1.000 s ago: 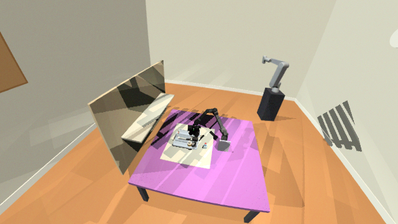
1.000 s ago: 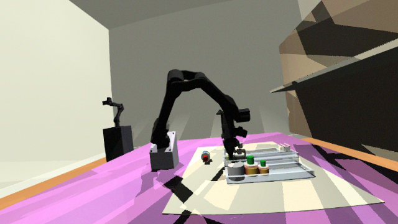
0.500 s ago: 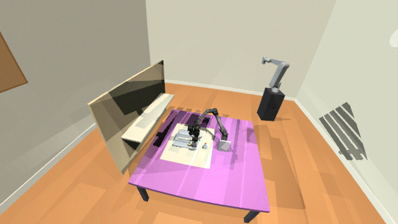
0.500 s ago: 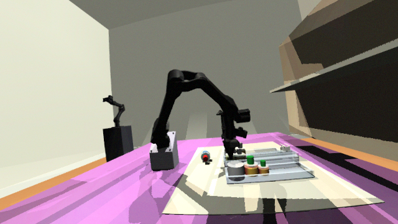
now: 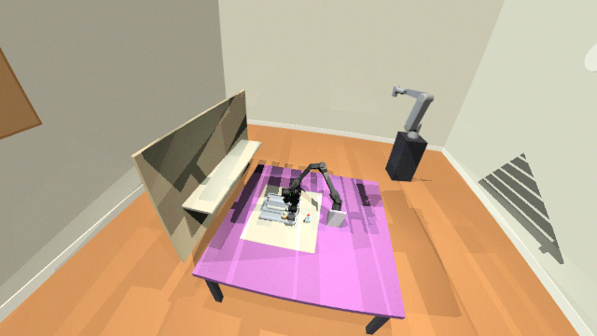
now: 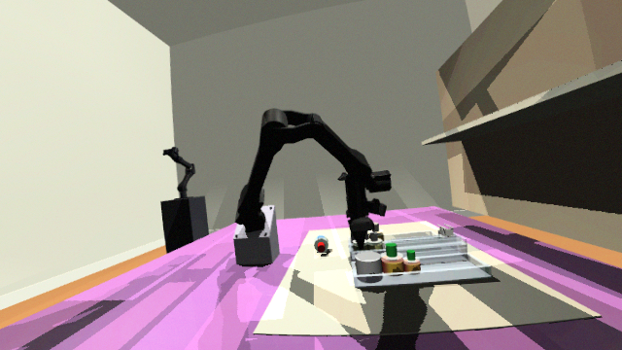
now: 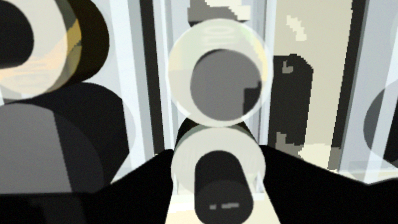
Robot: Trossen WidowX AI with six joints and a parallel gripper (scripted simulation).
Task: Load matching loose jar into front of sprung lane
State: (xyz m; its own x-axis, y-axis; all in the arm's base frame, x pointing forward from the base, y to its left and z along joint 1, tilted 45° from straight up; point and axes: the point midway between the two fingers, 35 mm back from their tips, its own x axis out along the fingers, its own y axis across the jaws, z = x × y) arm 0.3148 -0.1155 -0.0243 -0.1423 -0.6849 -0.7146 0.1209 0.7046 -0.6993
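Now: the cream mat 6 cm ahead of my gripper tip, 3 cm below it and 1 cm to the left of it. From my gripper tip the other things lie so: wall shelf 50 cm ahead, 34 cm above, 5 cm to the right.
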